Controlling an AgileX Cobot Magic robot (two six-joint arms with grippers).
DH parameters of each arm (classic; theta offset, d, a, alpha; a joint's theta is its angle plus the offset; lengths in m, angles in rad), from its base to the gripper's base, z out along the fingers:
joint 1: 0 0.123 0 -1.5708
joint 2: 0.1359 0 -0.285 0
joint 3: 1.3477 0 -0.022 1.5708
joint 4: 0 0.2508 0 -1.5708
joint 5: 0 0 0.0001 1.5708
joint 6: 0 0.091 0 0
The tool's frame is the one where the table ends.
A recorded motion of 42 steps. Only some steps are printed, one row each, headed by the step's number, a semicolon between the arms.
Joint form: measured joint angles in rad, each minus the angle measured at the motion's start. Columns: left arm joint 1, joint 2, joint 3, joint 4, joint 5, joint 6; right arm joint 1, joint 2, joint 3, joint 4, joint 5, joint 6.
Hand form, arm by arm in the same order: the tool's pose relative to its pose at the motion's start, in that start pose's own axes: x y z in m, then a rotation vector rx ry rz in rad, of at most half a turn. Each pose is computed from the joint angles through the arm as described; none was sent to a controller.
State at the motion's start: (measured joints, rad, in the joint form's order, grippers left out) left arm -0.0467 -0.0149 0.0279 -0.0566 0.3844 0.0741; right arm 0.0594 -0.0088 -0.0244 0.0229 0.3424 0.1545
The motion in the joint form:
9: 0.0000 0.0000 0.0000 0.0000 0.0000 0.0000; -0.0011 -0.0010 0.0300 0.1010 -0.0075 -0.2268
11: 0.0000 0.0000 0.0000 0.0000 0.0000 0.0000; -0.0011 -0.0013 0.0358 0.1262 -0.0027 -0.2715
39: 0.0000 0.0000 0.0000 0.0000 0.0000 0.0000; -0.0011 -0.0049 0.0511 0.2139 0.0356 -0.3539
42: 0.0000 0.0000 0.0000 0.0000 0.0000 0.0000; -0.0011 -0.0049 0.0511 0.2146 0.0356 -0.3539
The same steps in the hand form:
9: 0.0000 0.0000 0.0000 0.0000 0.0000 0.0000; 0.0091 0.0014 0.0029 -0.0296 0.0226 -0.1306
11: 0.0000 0.0000 0.0000 0.0000 0.0000 0.0000; 0.0114 0.0018 0.0034 -0.0378 0.0323 -0.1513
39: 0.0000 0.0000 0.0000 0.0000 0.0000 0.0000; 0.0196 0.0037 0.0042 -0.0705 0.0796 -0.1510
42: 0.0000 0.0000 0.0000 0.0000 0.0000 0.0000; 0.0196 0.0038 0.0042 -0.0707 0.0796 -0.1503

